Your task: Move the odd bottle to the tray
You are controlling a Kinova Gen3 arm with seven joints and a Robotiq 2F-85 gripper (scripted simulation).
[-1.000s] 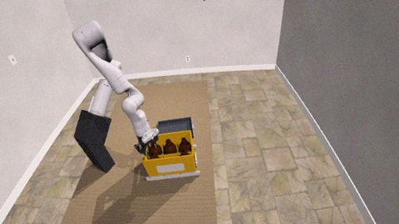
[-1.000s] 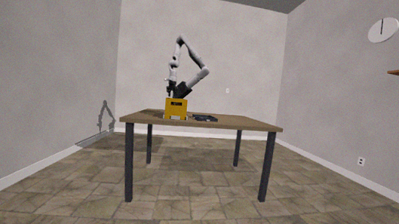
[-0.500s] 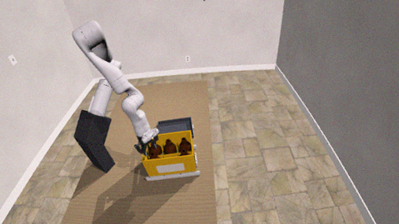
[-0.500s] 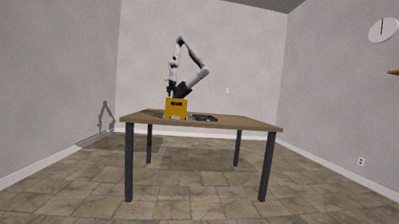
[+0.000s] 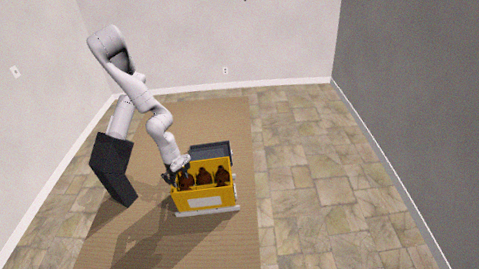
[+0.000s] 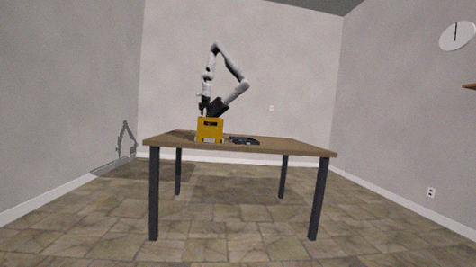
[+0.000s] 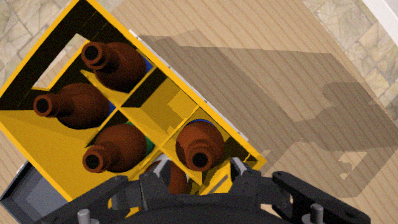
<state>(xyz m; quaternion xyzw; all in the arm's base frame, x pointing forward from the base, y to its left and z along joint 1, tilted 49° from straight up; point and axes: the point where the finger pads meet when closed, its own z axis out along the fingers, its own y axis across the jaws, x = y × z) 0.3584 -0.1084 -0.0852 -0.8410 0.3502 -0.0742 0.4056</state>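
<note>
My gripper is now 12 cm above the yellow crate, 8 cm short of it and 6 cm to the right of it. The rest, counted from my hand: dark grey tray (34 cm to the left, 19 cm below, 5 cm ahead).
</note>
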